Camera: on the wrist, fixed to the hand. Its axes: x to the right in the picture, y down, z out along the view.
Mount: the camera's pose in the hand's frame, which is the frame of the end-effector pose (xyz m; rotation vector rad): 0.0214 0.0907 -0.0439 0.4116 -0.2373 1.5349
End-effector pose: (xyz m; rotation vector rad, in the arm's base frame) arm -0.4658 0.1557 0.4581 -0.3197 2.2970 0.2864
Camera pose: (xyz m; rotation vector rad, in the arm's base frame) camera -0.5385 0.2250 0.4812 1.6310 1.8288 0.5120
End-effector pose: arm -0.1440 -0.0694 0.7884 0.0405 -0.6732 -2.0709
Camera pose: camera -0.0738 -0.1440 0.7992 -0.3787 -0.8497 -0.4554
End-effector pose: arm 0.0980 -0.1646 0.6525 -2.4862 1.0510 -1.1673
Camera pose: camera 0.0279 -0.2401 0.6537 -0.8652 1.7677 -0.4324
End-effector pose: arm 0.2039 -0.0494 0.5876 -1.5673 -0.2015 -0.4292
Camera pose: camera 0.2521 -0.1003 0.5122 -0.9739 0.6845 0.9434
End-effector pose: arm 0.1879 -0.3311 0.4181 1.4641 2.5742 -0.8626
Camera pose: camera 0.2590 -0.2571 0.4085 2.4385 0.5507 -1.0511
